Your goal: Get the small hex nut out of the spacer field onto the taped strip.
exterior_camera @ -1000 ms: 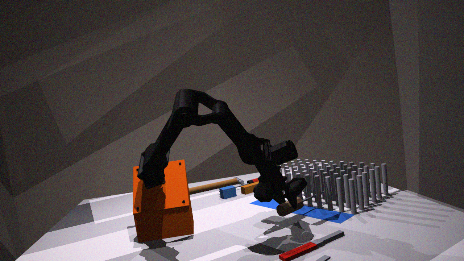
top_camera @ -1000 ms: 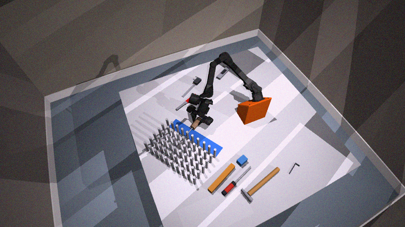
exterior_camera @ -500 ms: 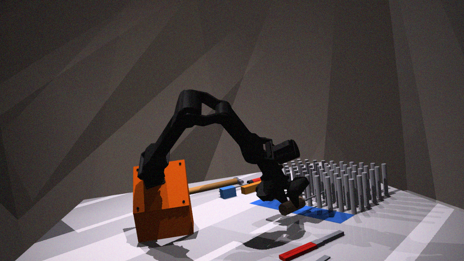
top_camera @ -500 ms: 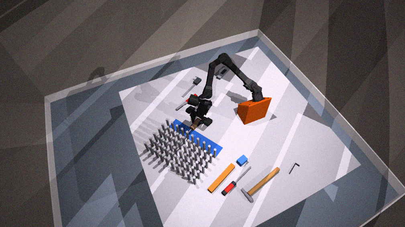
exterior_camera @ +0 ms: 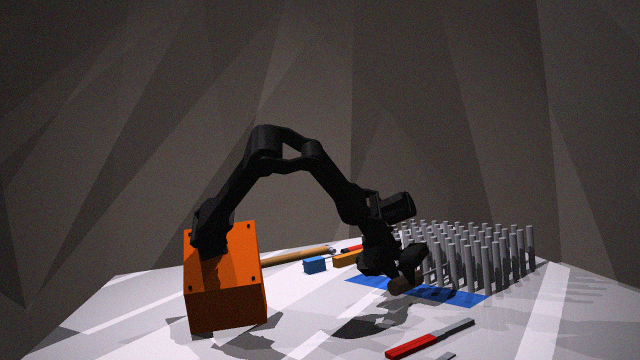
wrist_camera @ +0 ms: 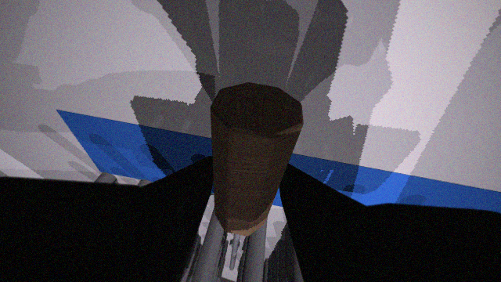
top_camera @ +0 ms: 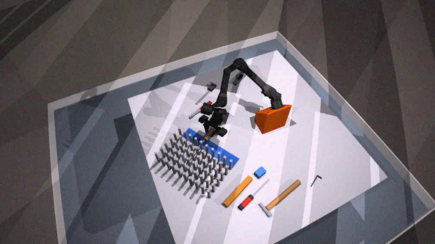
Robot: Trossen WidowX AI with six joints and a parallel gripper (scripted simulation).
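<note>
Now: the blue taped strip 60 mm to the left of my gripper tip, 30 mm below it and 30 mm ahead of it. From my gripper tip the other things lie so: hex nut (200 mm ahead, 80 mm to the left, 30 mm below); orange bar (400 mm to the left, 50 mm ahead, 20 mm below); blue block (380 mm to the left, 120 mm behind, 10 mm below).
</note>
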